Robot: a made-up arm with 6 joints. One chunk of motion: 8 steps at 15 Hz.
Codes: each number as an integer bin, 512 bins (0 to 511) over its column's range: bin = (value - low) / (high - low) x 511, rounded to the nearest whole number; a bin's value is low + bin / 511 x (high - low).
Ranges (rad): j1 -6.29..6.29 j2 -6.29..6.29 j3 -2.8..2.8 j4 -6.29..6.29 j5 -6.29..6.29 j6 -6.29..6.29
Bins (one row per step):
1: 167 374 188 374 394 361
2: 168 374 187 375 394 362
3: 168 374 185 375 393 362
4: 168 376 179 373 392 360
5: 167 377 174 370 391 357
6: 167 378 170 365 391 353
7: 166 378 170 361 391 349
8: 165 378 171 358 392 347
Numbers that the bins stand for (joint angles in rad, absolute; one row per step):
1: -2.1787 2.9173 -0.7397 2.9173 3.4096 2.5972
2: -2.1541 2.9173 -0.7507 2.9419 3.4096 2.6219
3: -2.1541 2.9173 -0.7726 2.9419 3.3850 2.6219
4: -2.1541 2.9665 -0.8384 2.8927 3.3604 2.5726
5: -2.1787 2.9911 -0.8932 2.8188 3.3358 2.4988
6: -2.1787 3.0158 -0.9370 2.6957 3.3358 2.4003
7: -2.2033 3.0158 -0.9370 2.5972 3.3358 2.3018
8: -2.2280 3.0158 -0.9260 2.5234 3.3604 2.2526

